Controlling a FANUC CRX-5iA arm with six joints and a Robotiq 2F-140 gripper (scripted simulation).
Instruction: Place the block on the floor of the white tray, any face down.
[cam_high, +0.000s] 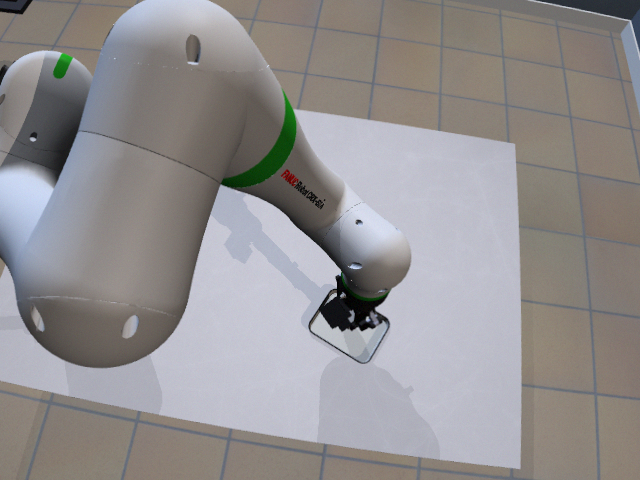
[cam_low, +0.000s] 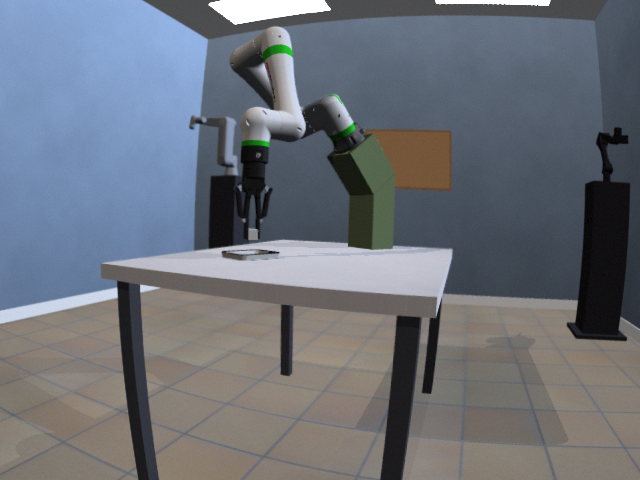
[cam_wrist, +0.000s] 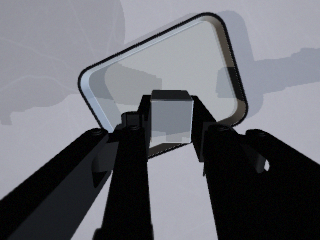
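My hand is 80 mm above the white tray. Round my hand: pale grey block 20 mm below.
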